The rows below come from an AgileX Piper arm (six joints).
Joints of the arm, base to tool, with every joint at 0 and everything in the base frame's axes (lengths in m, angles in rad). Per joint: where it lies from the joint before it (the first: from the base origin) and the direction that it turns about. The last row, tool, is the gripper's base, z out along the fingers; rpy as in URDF.
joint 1: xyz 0 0 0.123 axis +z
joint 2: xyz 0 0 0 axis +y
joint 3: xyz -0.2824 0 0.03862 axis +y
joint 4: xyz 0.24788 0 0.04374 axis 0.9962 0 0.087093
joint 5: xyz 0 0 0 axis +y
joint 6: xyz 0.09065 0 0.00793 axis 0.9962 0 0.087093
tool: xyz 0 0 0 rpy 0 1.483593 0
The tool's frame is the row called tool.
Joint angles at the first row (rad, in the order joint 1, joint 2, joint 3, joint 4, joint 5, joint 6):
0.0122 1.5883 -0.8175 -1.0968 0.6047 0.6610
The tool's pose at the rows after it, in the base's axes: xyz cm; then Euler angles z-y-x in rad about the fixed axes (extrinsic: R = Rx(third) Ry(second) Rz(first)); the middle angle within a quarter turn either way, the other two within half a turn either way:
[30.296 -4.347 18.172 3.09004 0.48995 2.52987]
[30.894 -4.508 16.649 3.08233 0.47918 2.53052]
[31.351 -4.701 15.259 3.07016 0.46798 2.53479]
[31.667 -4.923 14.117 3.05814 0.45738 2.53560]
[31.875 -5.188 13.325 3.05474 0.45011 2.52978]
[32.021 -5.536 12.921 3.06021 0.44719 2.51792]
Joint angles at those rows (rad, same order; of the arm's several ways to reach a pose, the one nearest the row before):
0.0101 1.6506 -0.8178 -1.1730 0.5881 0.7426
0.0047 1.7076 -0.8188 -1.2393 0.5713 0.8154
-0.0026 1.7581 -0.8204 -1.2952 0.5559 0.8720
-0.0099 1.7994 -0.8221 -1.3438 0.5468 0.9165
-0.0173 1.8290 -0.8237 -1.3866 0.5449 0.9558
-0.0265 1.8465 -0.8260 -1.4222 0.5476 0.9876

